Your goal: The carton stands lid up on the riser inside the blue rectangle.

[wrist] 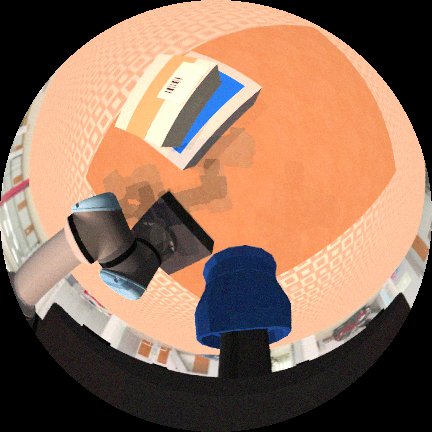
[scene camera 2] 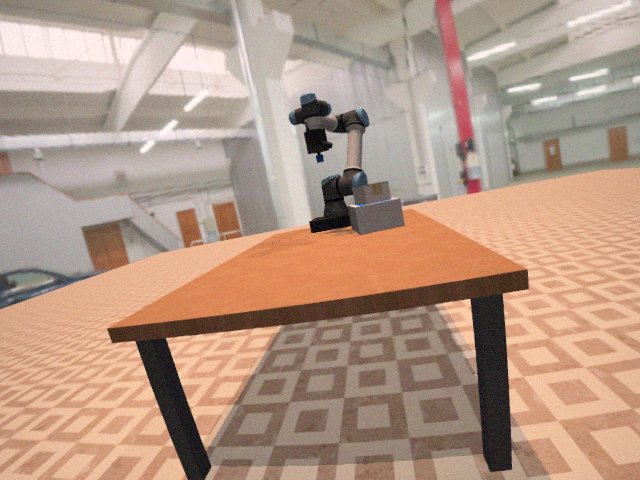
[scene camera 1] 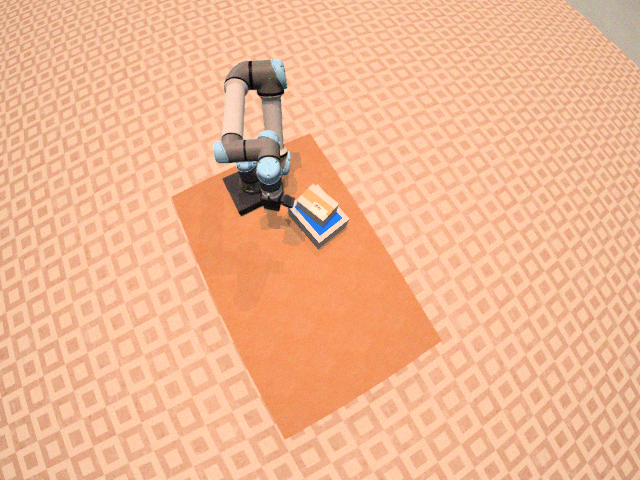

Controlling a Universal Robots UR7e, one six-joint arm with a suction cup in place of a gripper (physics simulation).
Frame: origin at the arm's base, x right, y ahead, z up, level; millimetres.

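Seen in the pictures: hand, tool point: (wrist: 239,275) (scene camera 2: 320,162); arm's base, link origin: (wrist: 156,238) (scene camera 2: 336,215) (scene camera 1: 253,182).
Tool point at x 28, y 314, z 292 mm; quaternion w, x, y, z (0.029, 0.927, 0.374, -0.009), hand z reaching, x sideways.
Pixels of each thing's top centre, then the offset from my tool point to it. Level surfaces: height alone.
- cream carton, top centre: (wrist: 156,90) (scene camera 2: 369,184) (scene camera 1: 317,201) dx -203, dy +37, dz -151 mm
- grey riser, top centre: (wrist: 184,98) (scene camera 2: 371,202) (scene camera 1: 318,212) dx -197, dy +57, dz -233 mm
- blue rectangle, top centre: (wrist: 184,98) (scene camera 1: 318,212) dx -197, dy +57, dz -233 mm
- orange table, surface height: dz -353 mm
A cream carton (scene camera 1: 316,202) (scene camera 2: 371,192) (wrist: 152,100) with an orange tape band and a barcode label on its upper face stands flat on the grey riser (scene camera 1: 306,225) (scene camera 2: 377,217) (wrist: 212,129). A strip of the blue rectangle (scene camera 1: 326,225) (wrist: 220,97) shows along the carton's near sides. The carton hides the far part of the rectangle, so I cannot tell whether it lies fully inside. My blue suction cup (scene camera 2: 319,159) (wrist: 240,265) is open, with nothing on it. It hangs high above the table, beside the carton and apart from it. In scene camera 1 the wrist hides the cup.
The riser stands on the orange table (scene camera 1: 336,310) (scene camera 2: 336,268) (wrist: 310,125), near the arm's black base plate (scene camera 1: 240,198) (scene camera 2: 321,225) (wrist: 192,232). The arm's elbow (scene camera 1: 258,76) is raised behind the base. Shadows of the arm fall on the table beside the riser.
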